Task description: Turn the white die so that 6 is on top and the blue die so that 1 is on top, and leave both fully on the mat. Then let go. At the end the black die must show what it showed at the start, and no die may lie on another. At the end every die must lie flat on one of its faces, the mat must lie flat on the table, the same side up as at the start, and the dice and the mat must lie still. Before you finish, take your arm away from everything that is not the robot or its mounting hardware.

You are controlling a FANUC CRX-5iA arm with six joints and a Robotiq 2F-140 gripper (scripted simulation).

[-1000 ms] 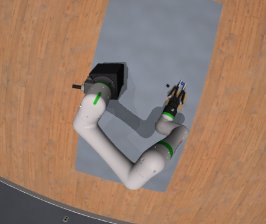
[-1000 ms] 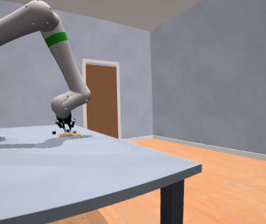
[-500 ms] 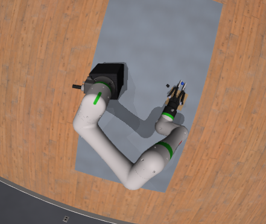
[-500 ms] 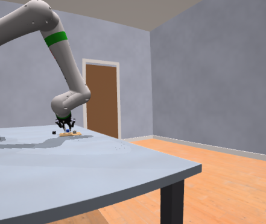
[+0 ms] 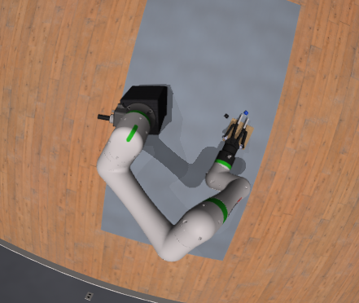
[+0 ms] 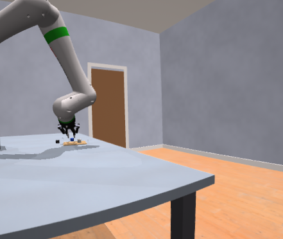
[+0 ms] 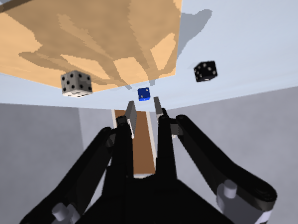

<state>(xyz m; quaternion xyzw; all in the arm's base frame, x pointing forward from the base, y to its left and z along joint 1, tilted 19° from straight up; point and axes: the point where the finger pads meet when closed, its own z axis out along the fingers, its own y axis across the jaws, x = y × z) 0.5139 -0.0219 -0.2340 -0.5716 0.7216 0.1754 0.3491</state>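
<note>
Now: the blue die 20 mm ahead of my hand, 50 mm to the left of it and 40 mm below it. Also, from my hand: black die: 90 mm behind, 10 mm to the left, 40 mm below; then tan mat: 80 mm to the right, 50 mm below; then white die: 30 mm ahead, 80 mm to the right, 40 mm below.
</note>
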